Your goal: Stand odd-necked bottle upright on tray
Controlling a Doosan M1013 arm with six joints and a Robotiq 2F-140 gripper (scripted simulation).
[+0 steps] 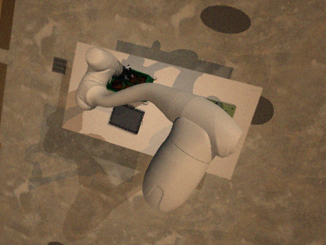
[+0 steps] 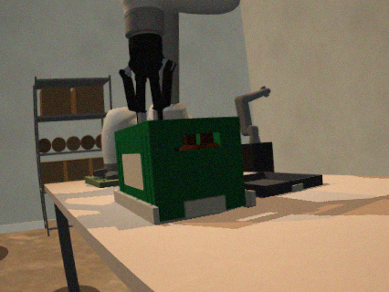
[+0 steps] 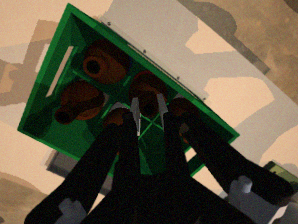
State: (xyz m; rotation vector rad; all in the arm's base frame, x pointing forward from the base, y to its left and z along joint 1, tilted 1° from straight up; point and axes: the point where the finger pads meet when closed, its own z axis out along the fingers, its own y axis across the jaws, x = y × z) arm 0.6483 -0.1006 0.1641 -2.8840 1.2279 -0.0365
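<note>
The brown bottle is 9 cm below my hand. The rest, counted from my hand: green crate 4 cm to the left, 9 cm below; then dark tray 2 cm behind, 31 cm to the left, 16 cm below.
</note>
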